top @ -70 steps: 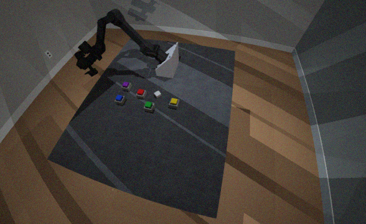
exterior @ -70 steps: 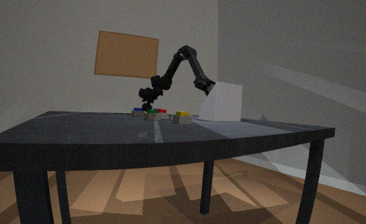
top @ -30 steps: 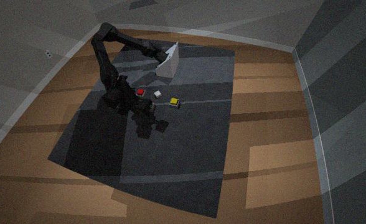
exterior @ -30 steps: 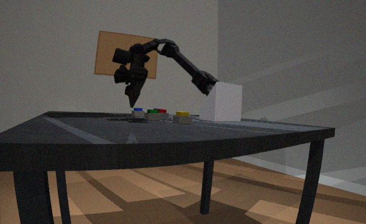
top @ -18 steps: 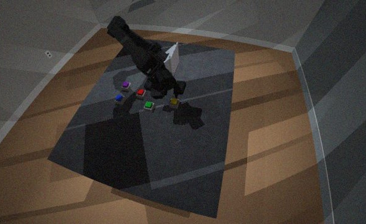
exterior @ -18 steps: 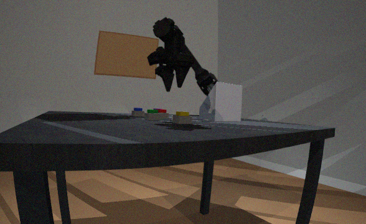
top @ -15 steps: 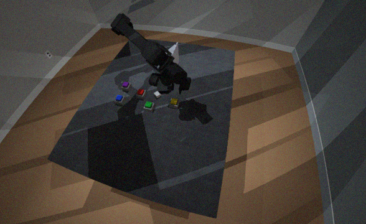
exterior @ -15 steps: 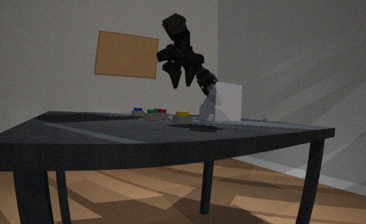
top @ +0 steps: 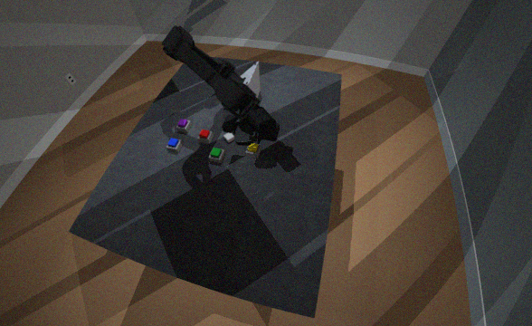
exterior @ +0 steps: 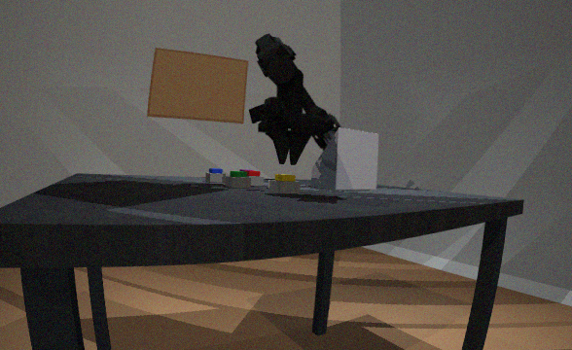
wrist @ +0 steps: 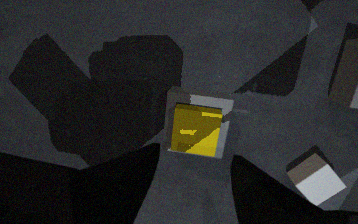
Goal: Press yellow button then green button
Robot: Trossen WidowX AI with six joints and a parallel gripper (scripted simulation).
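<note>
My gripper tip is now 3 cm above the yellow button. Also, from my gripper tip: red button: 21 cm to the right, 3 cm below; white block: 3 cm behind, 12 cm to the right, 5 cm below; green button: 7 cm ahead, 13 cm to the right, 3 cm below.
</note>
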